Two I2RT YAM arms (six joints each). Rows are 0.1 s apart.
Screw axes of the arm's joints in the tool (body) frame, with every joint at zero. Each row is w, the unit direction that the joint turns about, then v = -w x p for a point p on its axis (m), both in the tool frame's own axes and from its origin. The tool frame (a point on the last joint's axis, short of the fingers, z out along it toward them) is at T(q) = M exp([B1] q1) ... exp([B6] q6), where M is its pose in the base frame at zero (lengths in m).
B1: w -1 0 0 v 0 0.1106 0
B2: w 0 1 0 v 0.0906 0 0.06
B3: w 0 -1 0 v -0.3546 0 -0.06
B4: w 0 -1 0 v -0.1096 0 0
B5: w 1 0 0 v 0 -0.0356 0
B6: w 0 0 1 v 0 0 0
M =
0 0 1 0.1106
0 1 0 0
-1 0 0 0.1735
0 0 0 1
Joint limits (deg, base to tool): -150..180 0..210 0..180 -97..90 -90..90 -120..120
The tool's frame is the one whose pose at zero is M.
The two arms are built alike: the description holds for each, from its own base.
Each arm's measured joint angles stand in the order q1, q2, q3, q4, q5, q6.
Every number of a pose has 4 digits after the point. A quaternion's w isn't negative.
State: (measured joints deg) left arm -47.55 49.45 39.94 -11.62 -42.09 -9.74; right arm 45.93 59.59 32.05 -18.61 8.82 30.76
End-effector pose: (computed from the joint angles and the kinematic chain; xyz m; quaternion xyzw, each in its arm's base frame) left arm 0.1483 -0.1267 0.2966 0.0573 0.7940 0.0069 0.6051; right arm 0.1479 0.1449 0.2024 -0.0936 0.9206 0.1750 0.3362
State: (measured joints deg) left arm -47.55 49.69 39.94 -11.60 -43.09 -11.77; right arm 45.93 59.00 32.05 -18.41 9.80 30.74
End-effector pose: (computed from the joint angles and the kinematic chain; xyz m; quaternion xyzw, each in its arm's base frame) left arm 0.1489 -0.1267 0.2961 0.0389 0.7946 0.0040 0.6058; right arm 0.1478 0.1440 0.2046 -0.0897 0.9179 0.1727 0.3458
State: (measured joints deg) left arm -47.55 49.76 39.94 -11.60 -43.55 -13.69; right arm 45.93 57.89 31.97 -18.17 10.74 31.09
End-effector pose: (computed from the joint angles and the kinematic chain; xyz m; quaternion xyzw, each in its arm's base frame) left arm 0.1490 -0.1266 0.2959 0.0235 0.7949 -0.0027 0.6063; right arm 0.1470 0.1423 0.2082 -0.0822 0.9138 0.1743 0.3575
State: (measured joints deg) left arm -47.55 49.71 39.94 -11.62 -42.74 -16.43; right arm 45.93 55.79 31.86 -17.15 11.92 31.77
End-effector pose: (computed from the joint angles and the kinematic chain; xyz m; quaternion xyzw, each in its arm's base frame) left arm 0.1489 -0.1270 0.2959 0.0085 0.7962 -0.0228 0.6046; right arm 0.1457 0.1399 0.2158 -0.0689 0.9037 0.1847 0.3800
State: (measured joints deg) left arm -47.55 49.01 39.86 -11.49 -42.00 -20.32; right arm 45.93 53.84 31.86 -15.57 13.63 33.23
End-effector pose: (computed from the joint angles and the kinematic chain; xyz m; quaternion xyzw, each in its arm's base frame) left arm 0.1473 -0.1258 0.2976 -0.0175 0.7941 -0.0520 0.6052; right arm 0.1451 0.1378 0.2244 -0.0464 0.8911 0.1975 0.4060
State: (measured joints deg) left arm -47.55 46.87 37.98 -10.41 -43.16 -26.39; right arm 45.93 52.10 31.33 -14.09 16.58 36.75
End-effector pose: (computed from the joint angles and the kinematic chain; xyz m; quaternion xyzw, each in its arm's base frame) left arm 0.1430 -0.1202 0.2945 -0.0699 0.7846 -0.0839 0.6103; right arm 0.1443 0.1344 0.2292 -0.0037 0.8797 0.2066 0.4283
